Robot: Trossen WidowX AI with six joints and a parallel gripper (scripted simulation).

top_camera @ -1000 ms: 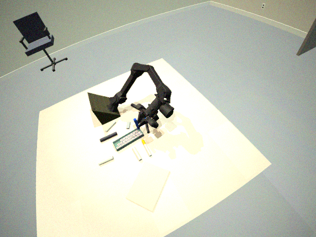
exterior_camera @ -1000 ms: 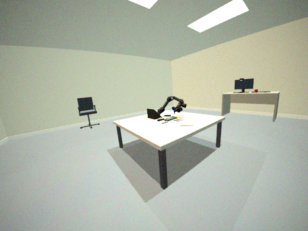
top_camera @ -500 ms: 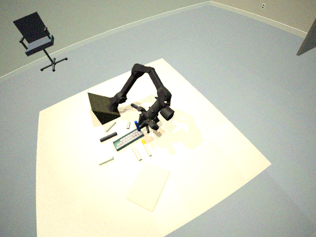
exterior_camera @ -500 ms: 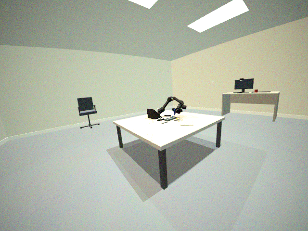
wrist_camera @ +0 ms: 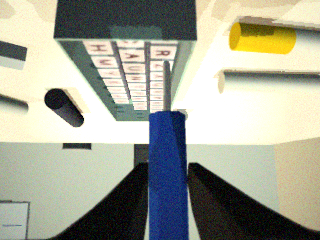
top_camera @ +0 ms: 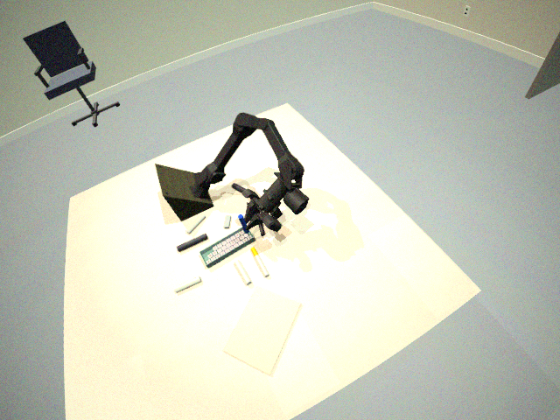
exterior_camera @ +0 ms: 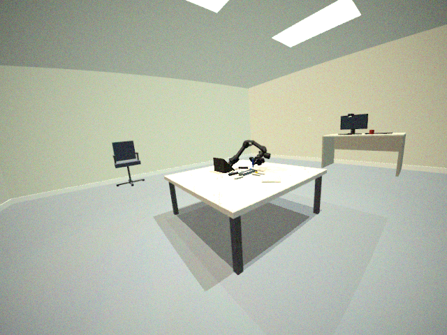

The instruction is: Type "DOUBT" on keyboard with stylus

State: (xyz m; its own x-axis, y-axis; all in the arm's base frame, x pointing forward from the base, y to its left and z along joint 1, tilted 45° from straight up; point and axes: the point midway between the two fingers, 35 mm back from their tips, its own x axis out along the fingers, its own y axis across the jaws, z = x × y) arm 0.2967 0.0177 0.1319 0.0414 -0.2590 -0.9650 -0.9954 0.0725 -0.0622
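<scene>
My gripper tip is 90 mm short of the yellow-capped marker, 80 mm above it and 20 mm to the left of it. The rest, counted from my gripper tip: cream pad (300 mm ahead, 120 mm to the right, 80 mm below); then blue stylus (10 mm below); then grey stylus tip (50 mm below).
</scene>
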